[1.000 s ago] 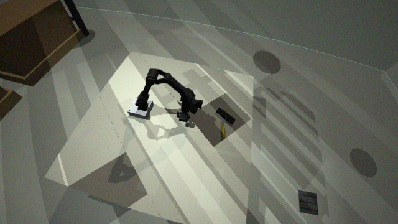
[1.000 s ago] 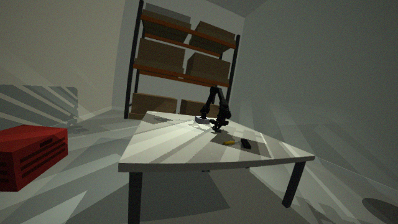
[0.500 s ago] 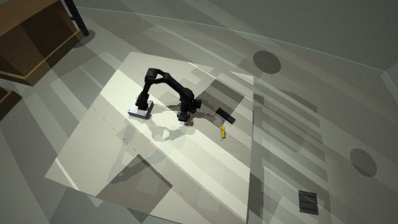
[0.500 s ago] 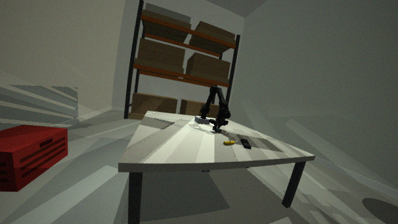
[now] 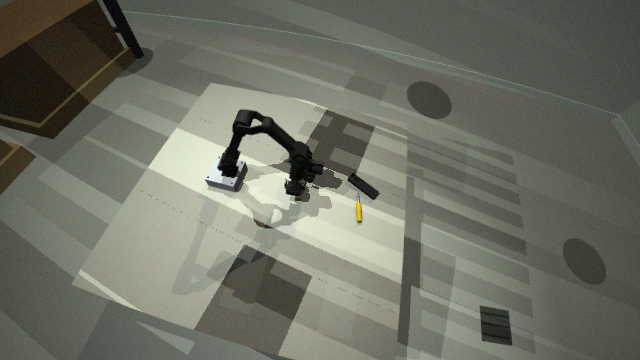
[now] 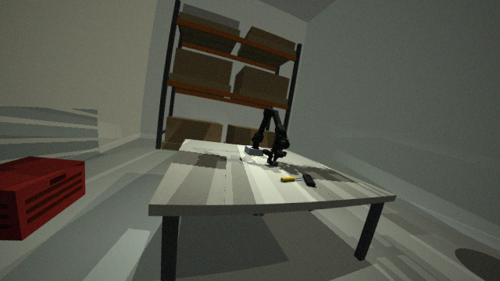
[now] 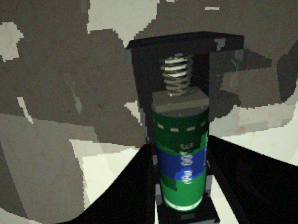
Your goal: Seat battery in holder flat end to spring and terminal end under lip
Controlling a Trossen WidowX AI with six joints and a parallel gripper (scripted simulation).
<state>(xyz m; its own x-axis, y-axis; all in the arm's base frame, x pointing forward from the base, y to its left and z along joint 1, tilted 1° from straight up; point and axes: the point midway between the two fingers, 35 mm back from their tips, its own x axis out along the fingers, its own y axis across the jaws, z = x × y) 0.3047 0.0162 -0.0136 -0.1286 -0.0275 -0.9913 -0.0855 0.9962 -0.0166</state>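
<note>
Now: the battery 1 cm above my gripper tip. The rest, counted from my gripper tip: flat black block 33 cm ahead, 6 cm to the left, 1 cm above; yellow-handled screwdriver 32 cm ahead, 4 cm to the right.
</note>
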